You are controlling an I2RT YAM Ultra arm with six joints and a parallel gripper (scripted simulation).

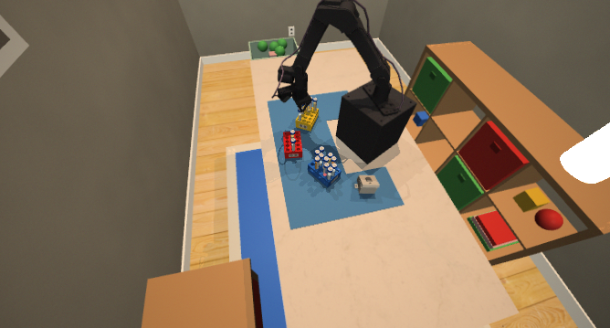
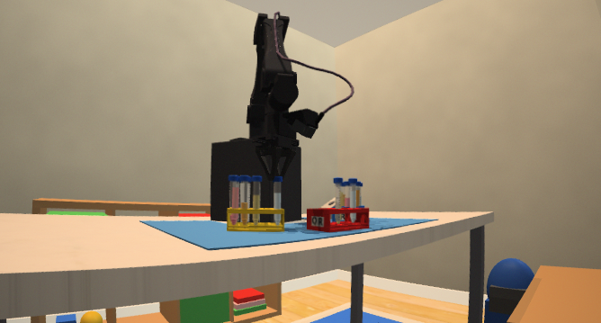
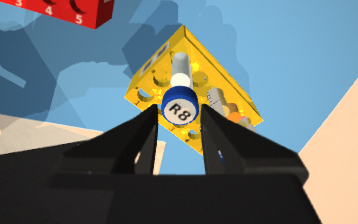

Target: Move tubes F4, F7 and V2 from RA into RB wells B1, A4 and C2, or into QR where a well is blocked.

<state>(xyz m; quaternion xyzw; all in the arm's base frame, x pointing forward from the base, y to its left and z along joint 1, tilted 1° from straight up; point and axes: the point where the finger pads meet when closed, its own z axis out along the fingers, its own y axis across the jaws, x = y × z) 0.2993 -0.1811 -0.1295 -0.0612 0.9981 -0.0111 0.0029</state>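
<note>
Right now my hand is 1 cm short of the tube R8 and 6 cm above it. The rest, counted from my hand: red rack 8 cm ahead, 13 cm to the left, 10 cm below; rack RB 4 cm behind, 2 cm to the right, 10 cm below; tube 8 cm ahead, 13 cm to the left, 6 cm below.
</note>
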